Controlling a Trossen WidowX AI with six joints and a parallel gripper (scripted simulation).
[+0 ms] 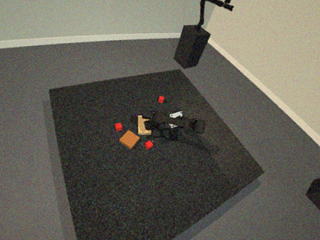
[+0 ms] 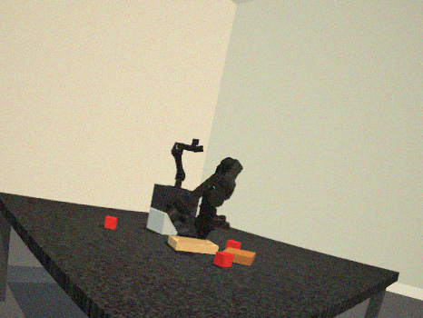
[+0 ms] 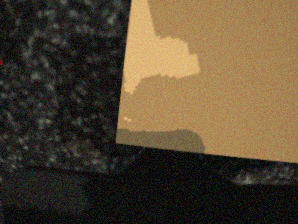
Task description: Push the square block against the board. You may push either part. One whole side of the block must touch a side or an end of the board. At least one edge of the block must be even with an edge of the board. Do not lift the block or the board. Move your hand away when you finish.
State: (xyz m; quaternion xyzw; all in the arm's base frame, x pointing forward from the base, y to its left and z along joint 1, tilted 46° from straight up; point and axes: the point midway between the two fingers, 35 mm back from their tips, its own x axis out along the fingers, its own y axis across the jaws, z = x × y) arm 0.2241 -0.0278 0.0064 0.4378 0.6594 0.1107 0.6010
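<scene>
Right now my gripper tip is 8 cm to the left of the tan flat board, 3 cm short of it and 1 cm below it. Round my gripper tip: orange square block: 19 cm ahead, 2 cm to the right, 1 cm above.
</scene>
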